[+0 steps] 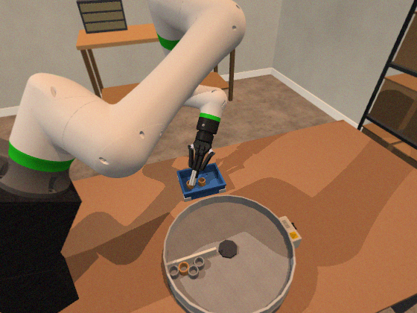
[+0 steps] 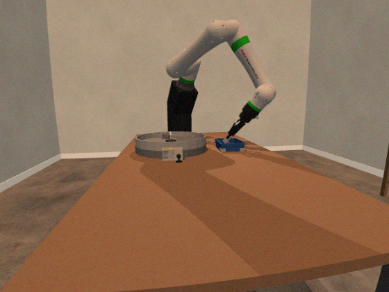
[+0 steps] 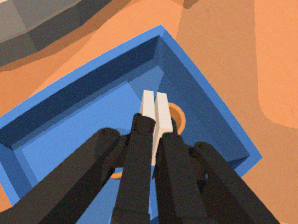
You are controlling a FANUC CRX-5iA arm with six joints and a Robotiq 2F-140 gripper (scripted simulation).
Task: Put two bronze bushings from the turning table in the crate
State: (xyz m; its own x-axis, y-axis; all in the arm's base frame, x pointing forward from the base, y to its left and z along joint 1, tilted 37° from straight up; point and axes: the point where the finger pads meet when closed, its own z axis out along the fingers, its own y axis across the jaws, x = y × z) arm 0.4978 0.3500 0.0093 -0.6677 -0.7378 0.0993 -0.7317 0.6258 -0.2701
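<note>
My gripper is now 3 cm short of the blue crate, 1 cm to the right of it and 3 cm above it. Also, from my hand: turning table (10 cm ahead, 34 cm to the right, 1 cm below).
</note>
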